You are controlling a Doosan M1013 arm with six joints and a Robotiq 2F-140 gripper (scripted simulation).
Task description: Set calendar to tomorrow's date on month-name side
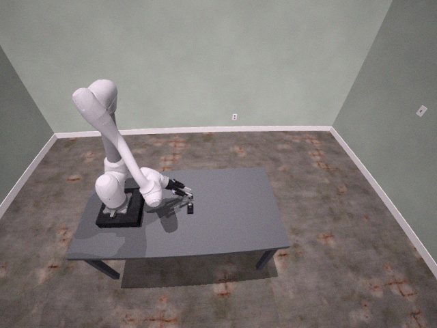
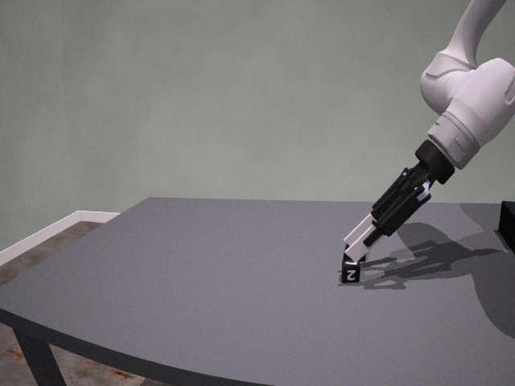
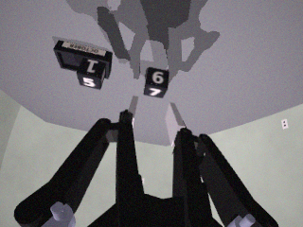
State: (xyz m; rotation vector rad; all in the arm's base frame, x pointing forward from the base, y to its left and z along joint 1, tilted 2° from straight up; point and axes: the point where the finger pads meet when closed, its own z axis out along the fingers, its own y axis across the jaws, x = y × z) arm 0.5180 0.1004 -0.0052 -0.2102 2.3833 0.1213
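The black number cube is 60 mm below my hand and 20 mm ahead of it. From my hand the other things lie so: tray (110 mm to the right, 70 mm below, 20 mm ahead).
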